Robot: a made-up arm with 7 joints. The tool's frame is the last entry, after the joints. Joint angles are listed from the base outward.
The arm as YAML. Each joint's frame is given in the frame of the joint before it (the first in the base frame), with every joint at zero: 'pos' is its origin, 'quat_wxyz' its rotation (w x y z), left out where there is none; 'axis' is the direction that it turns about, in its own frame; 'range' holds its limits. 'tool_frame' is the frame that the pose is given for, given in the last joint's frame.
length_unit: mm
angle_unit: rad
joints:
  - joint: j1
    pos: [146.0, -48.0, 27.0]
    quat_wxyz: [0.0, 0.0, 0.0, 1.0]
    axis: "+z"
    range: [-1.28, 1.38]
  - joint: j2
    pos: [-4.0, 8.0, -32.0]
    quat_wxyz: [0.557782, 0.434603, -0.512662, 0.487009]
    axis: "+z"
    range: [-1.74, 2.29]
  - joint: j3
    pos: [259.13, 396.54, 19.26]
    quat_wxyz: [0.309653, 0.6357, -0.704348, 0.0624]
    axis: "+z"
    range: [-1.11, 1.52]
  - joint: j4
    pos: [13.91, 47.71, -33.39]
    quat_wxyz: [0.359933, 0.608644, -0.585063, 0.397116]
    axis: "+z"
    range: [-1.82, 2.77]
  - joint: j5
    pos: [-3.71, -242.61, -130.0]
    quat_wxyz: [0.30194, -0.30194, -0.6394, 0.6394]
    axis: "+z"
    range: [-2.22, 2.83]
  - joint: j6
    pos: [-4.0, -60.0, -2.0]
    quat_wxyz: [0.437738, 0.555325, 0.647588, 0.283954]
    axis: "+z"
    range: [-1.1, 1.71]
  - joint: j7
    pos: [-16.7, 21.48, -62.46]
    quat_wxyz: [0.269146, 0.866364, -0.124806, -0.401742]
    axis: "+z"
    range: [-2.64, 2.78]
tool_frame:
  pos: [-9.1, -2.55, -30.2]
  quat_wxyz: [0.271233, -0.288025, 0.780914, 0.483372]
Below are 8 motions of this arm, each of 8 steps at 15 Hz.
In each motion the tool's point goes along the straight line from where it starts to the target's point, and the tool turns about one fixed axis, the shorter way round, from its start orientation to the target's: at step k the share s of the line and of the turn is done. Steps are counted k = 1, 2, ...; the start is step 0. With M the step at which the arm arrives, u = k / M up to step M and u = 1 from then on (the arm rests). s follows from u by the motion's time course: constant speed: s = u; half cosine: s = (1 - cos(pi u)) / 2; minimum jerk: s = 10 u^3 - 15 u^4 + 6 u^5.
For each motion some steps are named. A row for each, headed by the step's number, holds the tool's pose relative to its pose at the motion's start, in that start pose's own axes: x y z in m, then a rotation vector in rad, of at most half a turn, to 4 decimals.
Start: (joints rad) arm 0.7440 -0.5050 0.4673 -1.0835 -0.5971 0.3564 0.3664
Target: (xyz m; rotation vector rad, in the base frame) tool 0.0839 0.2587 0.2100 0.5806 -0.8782 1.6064
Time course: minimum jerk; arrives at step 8
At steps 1, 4, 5, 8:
1: -0.0028 0.0037 0.0038 0.0007 0.0123 0.0083
4: -0.0859 0.1165 0.1195 0.0208 0.3817 0.2591
5: -0.1245 0.1689 0.1732 0.0301 0.5533 0.3757
8: -0.1718 0.2331 0.2390 0.0416 0.7633 0.5183

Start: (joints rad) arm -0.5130 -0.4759 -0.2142 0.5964 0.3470 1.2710 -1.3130
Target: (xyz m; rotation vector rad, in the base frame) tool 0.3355 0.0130 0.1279 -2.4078 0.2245 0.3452
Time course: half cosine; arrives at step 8
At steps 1, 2, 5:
1: 0.0062 -0.0005 0.0050 0.0060 -0.0070 0.0011
2: 0.0240 -0.0017 0.0194 0.0230 -0.0269 0.0043
5: 0.1135 -0.0082 0.0917 0.1086 -0.1270 0.0201

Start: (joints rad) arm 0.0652 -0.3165 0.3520 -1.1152 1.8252 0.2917 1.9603
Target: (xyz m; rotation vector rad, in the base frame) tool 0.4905 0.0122 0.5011 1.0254 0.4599 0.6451
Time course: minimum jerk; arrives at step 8
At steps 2, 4, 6, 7, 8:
2: -0.0169 0.0081 -0.0265 -0.1056 -0.0551 0.0015
4: -0.0817 0.0392 -0.1280 -0.5101 -0.2660 0.0075
6: -0.1465 0.0704 -0.2295 -0.9145 -0.4770 0.0134
7: -0.1608 0.0772 -0.2519 -1.0038 -0.5235 0.0147
8: -0.1634 0.0785 -0.2560 -1.0201 -0.5320 0.0149

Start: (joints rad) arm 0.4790 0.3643 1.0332 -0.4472 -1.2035 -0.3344 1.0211
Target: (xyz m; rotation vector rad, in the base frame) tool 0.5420 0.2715 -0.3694 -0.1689 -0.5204 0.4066
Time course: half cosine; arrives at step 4
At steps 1, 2, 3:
1: -0.0157 0.0014 -0.0115 -0.0027 0.0068 0.0224
2: -0.0535 0.0049 -0.0392 -0.0093 0.0232 0.0764
3: -0.0912 0.0084 -0.0670 -0.0158 0.0397 0.1305

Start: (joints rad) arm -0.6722 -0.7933 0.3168 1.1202 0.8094 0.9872 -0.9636
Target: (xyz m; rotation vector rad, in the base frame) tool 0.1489 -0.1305 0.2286 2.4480 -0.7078 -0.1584
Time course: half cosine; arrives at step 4
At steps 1, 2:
1: 0.0001 0.0011 0.0006 0.0285 -0.0129 0.0080
2: 0.0002 0.0036 0.0021 0.0972 -0.0441 0.0275

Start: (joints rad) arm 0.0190 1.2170 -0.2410 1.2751 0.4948 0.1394 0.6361
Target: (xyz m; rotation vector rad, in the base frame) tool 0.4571 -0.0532 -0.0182 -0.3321 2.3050 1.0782
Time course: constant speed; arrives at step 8
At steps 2, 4, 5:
2: 0.0175 0.0396 0.0052 -0.0799 -0.0886 -0.3355
4: 0.0351 0.0792 0.0104 -0.1597 -0.1771 -0.6711
5: 0.0438 0.0990 0.0130 -0.1996 -0.2214 -0.8388

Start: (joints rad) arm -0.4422 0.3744 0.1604 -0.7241 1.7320 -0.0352 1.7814
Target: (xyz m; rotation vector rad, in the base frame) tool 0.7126 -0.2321 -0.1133 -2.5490 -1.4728 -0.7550
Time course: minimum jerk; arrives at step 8
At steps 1, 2, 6, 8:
1: -0.0029 0.0007 0.0005 -0.0049 0.0058 0.0071
2: -0.0190 0.0044 0.0031 -0.0316 0.0374 0.0458
6: -0.1642 0.0385 0.0266 -0.2739 0.3235 0.3971
8: -0.1832 0.0429 0.0296 -0.3055 0.3609 0.4429

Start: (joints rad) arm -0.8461 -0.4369 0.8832 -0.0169 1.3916 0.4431 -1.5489
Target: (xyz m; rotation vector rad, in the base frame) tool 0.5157 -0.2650 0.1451 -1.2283 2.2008 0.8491
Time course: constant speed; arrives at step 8
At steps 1, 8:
1: -0.0049 -0.0002 0.0108 -0.0113 -0.0313 -0.0130
8: -0.0390 -0.0020 0.0865 -0.0903 -0.2503 -0.1043

